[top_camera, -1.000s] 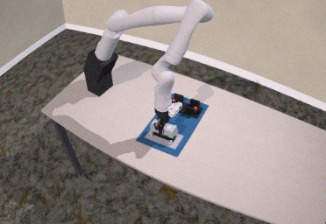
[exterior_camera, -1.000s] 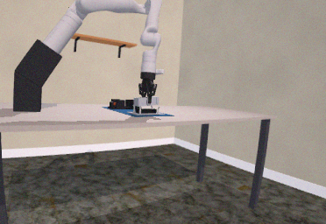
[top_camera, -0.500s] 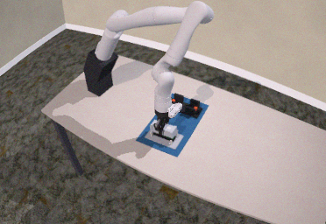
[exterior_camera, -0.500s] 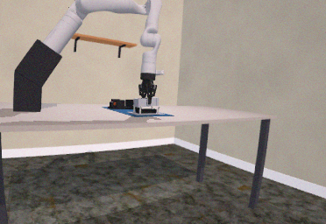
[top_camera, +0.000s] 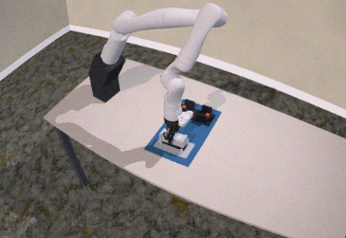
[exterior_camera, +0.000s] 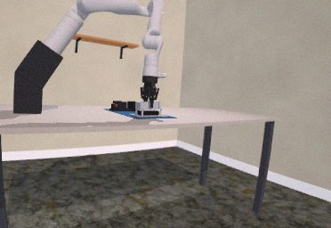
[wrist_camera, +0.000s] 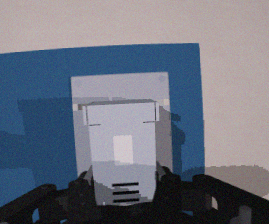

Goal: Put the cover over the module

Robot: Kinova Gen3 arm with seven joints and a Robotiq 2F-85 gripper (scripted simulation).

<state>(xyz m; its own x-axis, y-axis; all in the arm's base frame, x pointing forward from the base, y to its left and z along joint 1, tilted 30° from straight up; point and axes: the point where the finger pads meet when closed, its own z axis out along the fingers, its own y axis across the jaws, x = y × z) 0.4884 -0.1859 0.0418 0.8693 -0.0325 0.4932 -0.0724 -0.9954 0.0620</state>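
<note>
My gripper is now right at the light grey cover.
</note>
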